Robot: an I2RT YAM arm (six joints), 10 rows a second.
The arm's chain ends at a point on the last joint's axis. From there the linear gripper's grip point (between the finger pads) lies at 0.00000 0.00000 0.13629 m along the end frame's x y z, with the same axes.
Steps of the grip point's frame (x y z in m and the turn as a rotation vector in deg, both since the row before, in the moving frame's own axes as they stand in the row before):
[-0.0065, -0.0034, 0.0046, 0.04, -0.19, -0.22]
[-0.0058, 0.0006, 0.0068, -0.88, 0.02, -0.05]
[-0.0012, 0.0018, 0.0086, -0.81, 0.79, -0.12]
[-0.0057, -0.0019, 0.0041, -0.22, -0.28, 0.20]
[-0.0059, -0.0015, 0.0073, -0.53, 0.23, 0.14]
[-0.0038, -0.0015, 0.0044, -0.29, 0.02, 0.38]
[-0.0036, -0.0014, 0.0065, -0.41, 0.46, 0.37]
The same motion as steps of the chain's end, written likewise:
[-0.0060, -0.0033, 0.0046, 0.04, -0.19, -0.22]
[-0.0058, -0.0015, 0.0068, -0.88, 0.02, -0.05]
[-0.0031, -0.0001, 0.0086, -0.81, 0.79, -0.12]
[-0.0050, -0.0024, 0.0041, -0.22, -0.28, 0.20]
[-0.0064, -0.0028, 0.0073, -0.53, 0.23, 0.14]
[-0.0038, -0.0022, 0.0044, -0.29, 0.02, 0.38]
[-0.0047, -0.0024, 0.0065, -0.41, 0.46, 0.37]

